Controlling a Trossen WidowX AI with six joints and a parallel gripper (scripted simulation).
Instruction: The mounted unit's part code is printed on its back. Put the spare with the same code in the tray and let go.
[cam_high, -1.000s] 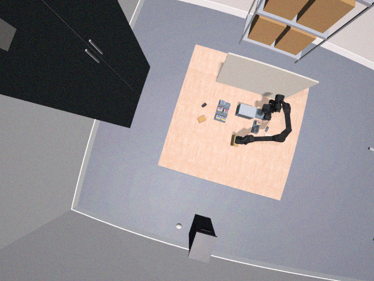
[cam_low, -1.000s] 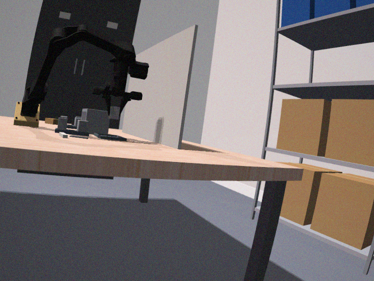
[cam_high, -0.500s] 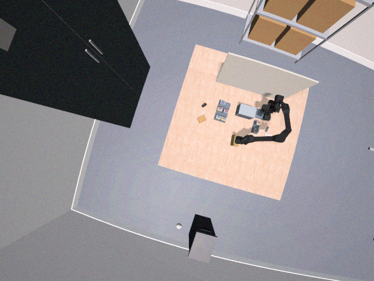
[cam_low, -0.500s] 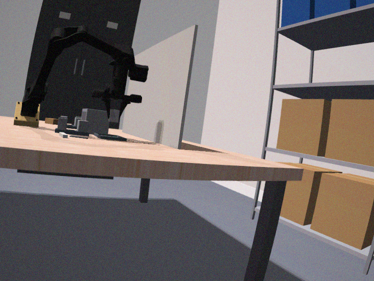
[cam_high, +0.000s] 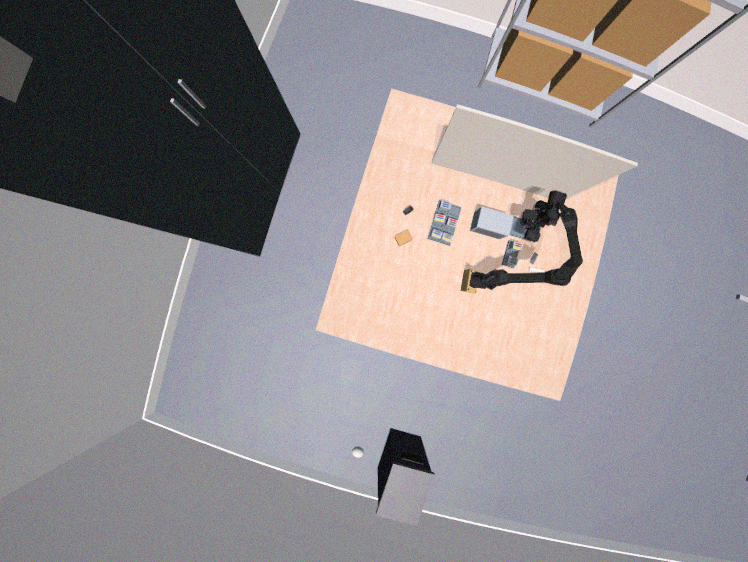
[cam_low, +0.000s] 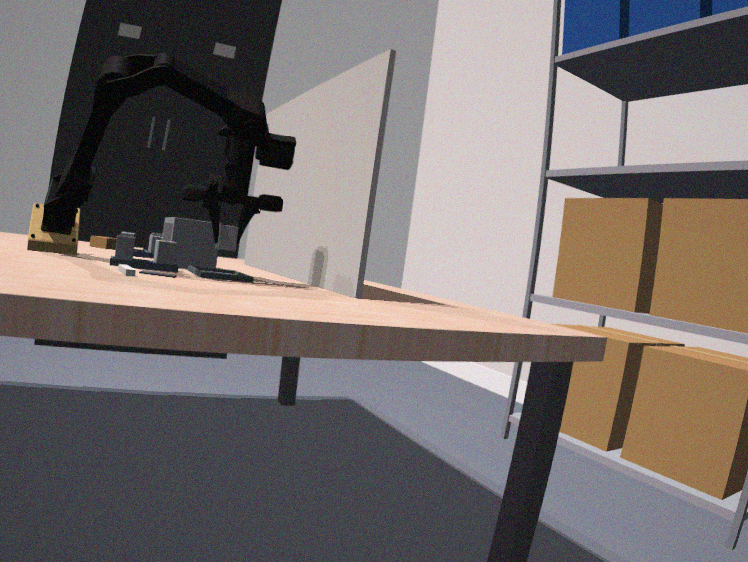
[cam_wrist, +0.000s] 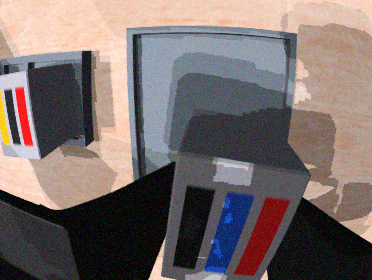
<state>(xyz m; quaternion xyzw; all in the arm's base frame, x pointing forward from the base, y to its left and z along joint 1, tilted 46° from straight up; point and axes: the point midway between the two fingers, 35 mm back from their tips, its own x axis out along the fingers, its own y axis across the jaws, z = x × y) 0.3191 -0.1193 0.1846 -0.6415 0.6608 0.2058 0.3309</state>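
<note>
My gripper tip is now 10 mm past the flat dark tray and 60 mm above it. Round my gripper tip: grey mounted unit (30 mm behind, 190 mm to the left, 10 mm below); tall beige panel (210 mm ahead, 160 mm to the left, 160 mm above); grey spare block (20 mm above).
</note>
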